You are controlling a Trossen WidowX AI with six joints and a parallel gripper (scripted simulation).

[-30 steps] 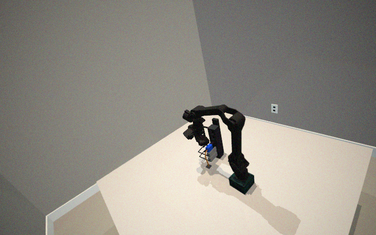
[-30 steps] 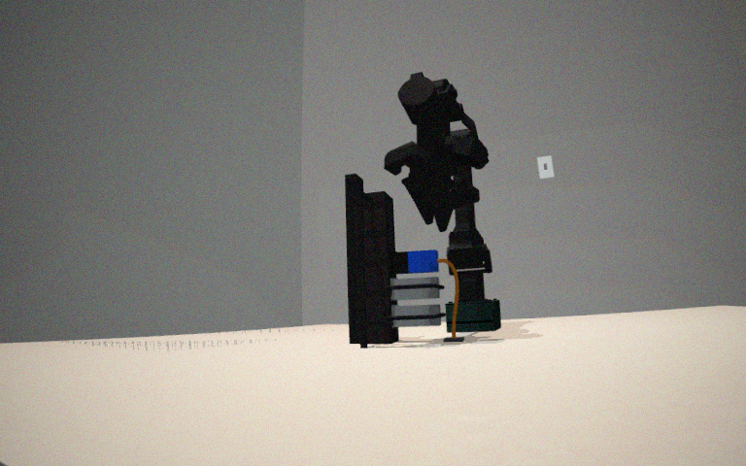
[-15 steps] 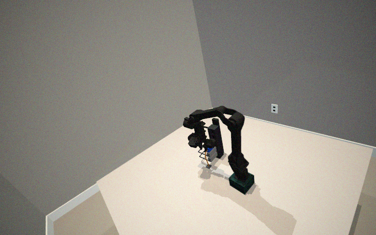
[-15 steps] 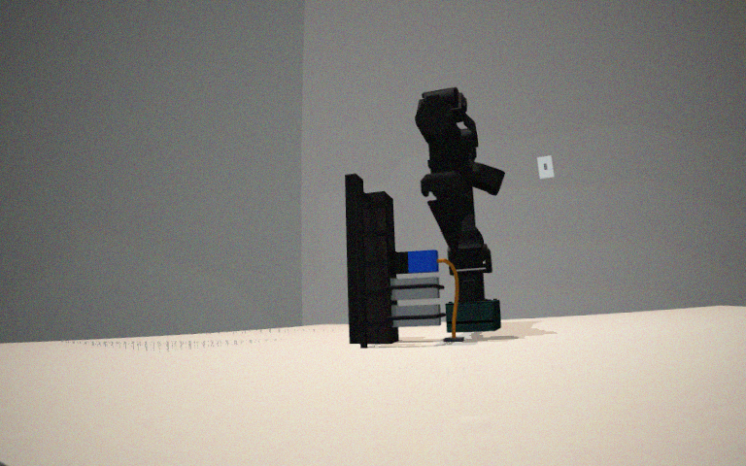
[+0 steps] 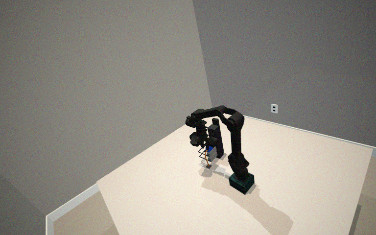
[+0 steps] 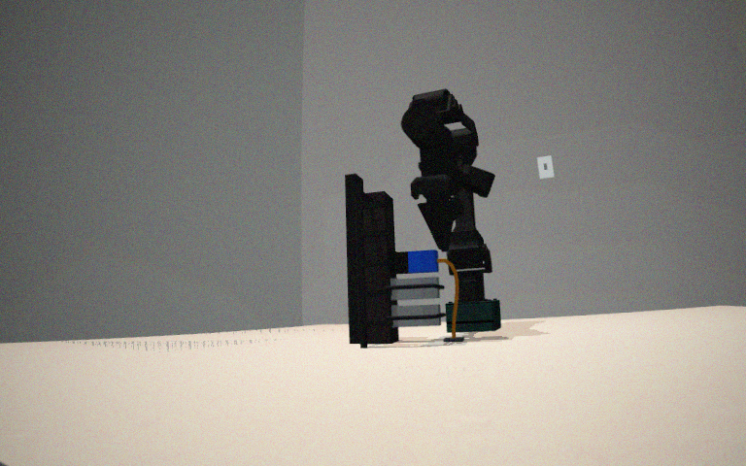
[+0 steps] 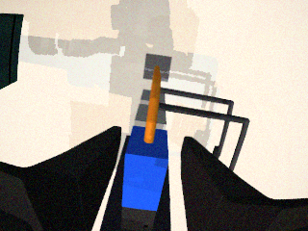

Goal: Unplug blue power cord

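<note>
The blue plug is 5 cm to the right of my gripper tip and 1 cm below it.
</note>
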